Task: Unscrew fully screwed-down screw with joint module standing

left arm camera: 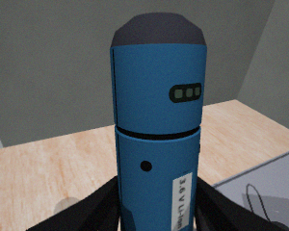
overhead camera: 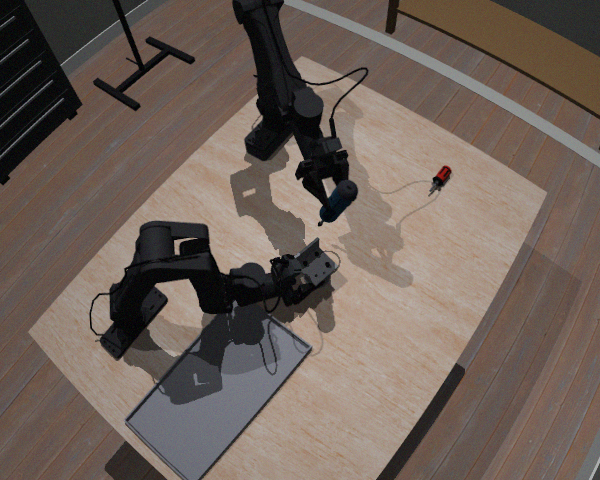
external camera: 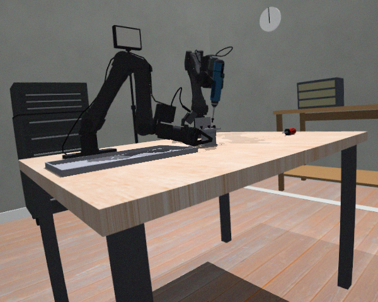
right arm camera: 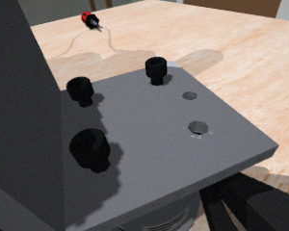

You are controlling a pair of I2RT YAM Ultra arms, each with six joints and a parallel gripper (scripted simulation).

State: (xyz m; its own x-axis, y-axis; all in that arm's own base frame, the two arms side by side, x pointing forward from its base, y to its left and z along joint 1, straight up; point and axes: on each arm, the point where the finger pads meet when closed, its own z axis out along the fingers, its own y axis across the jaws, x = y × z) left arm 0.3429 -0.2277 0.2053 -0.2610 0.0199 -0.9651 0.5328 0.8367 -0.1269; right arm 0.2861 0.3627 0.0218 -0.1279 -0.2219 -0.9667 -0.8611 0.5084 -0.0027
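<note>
Right now the grey bracket is 50 mm above my right hand. The rest, counted from my right hand: shallow grey tray (350 mm to the right, 50 mm behind, 20 mm below); small red-handled screwdriver (410 mm to the left, 150 mm ahead, 10 mm below).
</note>
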